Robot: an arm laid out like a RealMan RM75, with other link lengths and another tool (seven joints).
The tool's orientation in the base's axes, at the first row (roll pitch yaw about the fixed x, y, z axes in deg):
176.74 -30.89 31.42
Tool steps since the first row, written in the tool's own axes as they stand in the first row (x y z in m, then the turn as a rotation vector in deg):
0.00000 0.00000 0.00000 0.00 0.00 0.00
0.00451 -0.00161 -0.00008 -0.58 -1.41 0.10
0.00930 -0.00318 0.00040 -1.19 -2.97 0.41
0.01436 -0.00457 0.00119 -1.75 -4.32 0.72
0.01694 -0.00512 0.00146 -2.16 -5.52 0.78
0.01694 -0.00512 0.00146 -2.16 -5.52 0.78
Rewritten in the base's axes. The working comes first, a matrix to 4 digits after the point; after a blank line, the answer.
The tool's axes in the first row as the columns of a matrix, in the base's axes (used below as rounded here):
0.7323 0.4955 0.4670
0.4474 -0.8672 0.2187
0.5134 0.0488 -0.8568

0.00000 0.00000 0.00000 0.00 0.00 0.00
0.00247 0.00340 0.00231 -1.08 0.99 -0.45
0.00542 0.00701 0.00428 -2.15 2.13 -1.11
0.00881 0.01065 0.00613 -3.09 3.12 -1.73
0.01055 0.01234 0.00720 -3.95 3.99 -2.05
0.01055 0.01234 0.00720 -3.95 3.99 -2.05

